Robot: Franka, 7 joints.
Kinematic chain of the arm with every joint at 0, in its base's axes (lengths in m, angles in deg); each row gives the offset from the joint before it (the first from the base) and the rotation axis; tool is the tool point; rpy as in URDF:
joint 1: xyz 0 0 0.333 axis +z
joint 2: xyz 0 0 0 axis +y
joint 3: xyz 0 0 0.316 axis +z
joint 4: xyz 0.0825 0 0 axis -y
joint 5: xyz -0.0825 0 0.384 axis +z
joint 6: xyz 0 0 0 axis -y
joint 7: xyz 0.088 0 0 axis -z
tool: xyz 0 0 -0.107 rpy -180 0 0
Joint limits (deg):
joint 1: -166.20..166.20
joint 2: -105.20..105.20
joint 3: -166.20..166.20
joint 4: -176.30..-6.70
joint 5: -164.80..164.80
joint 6: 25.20..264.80
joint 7: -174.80..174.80
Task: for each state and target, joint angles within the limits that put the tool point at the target. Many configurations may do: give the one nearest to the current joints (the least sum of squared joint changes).
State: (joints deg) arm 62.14 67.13 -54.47 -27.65 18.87 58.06 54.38
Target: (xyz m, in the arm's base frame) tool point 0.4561 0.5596 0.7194
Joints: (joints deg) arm 64.49 50.68 -57.08 -16.59 19.83 101.66 54.38
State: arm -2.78 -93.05 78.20 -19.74 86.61 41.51 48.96
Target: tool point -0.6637 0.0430 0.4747
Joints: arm 7.20 -69.02 75.43 -14.68 86.27 30.62 48.96
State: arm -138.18 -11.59 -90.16 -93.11 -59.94 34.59 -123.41
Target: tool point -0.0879 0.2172 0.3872
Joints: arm -132.02 15.82 -98.71 -151.50 -39.83 25.20 -123.41
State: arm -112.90 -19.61 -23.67 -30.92 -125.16 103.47 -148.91
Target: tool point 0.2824 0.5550 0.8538
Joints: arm -123.38 -47.03 -26.62 -6.70 -127.63 93.39 -148.91
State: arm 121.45 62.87 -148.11 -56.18 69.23 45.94 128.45
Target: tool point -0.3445 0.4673 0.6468
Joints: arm 151.87 79.98 -152.72 -47.51 68.95 31.33 128.45
